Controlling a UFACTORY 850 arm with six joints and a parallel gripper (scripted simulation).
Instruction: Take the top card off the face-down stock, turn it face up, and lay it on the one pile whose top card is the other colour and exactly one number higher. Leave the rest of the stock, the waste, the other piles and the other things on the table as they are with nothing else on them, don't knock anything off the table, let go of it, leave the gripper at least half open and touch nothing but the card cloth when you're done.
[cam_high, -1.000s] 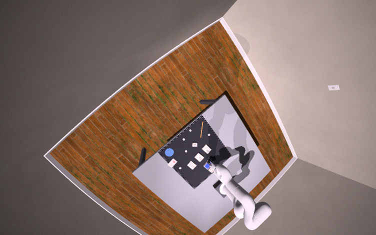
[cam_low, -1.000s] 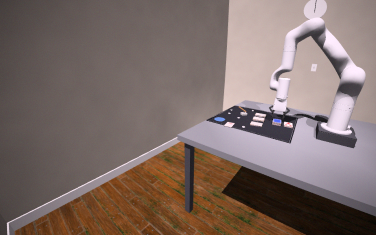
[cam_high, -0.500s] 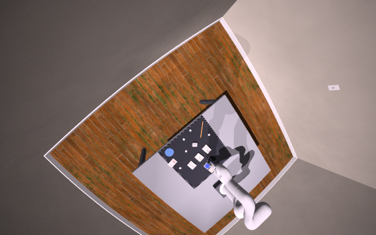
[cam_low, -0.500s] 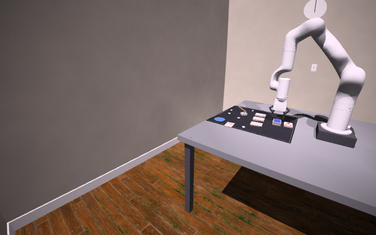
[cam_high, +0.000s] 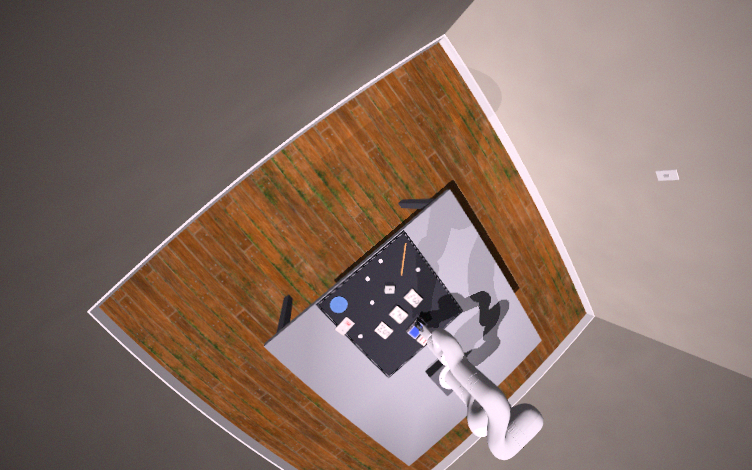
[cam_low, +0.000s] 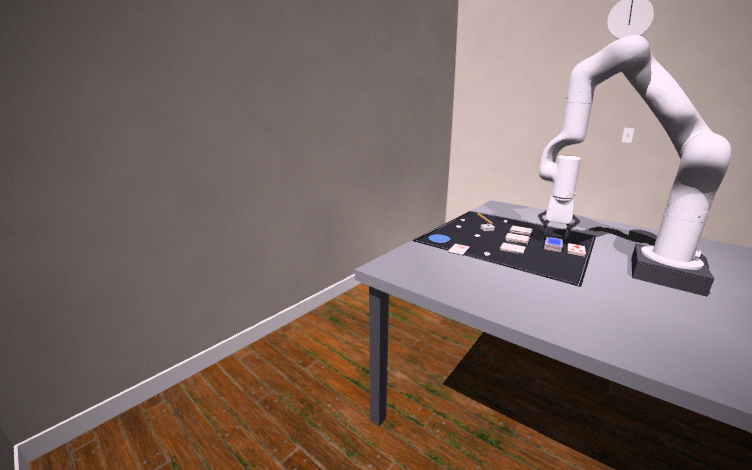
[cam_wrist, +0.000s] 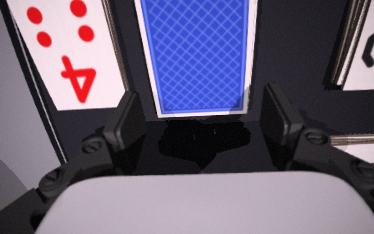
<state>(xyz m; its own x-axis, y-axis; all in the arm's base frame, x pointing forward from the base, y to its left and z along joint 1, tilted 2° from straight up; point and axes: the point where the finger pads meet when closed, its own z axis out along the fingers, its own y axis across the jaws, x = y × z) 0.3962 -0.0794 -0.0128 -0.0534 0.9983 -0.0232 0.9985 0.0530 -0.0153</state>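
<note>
Now: the red 4 card 30 mm to the left of my hand and 30 mm below it. Also, from my hand: black card cloth: 180 mm ahead, 20 mm to the left, 60 mm below; then red 4: 90 mm behind, 30 mm to the left, 40 mm below; then black 2: 150 mm ahead, 30 mm to the left, 40 mm below.
</note>
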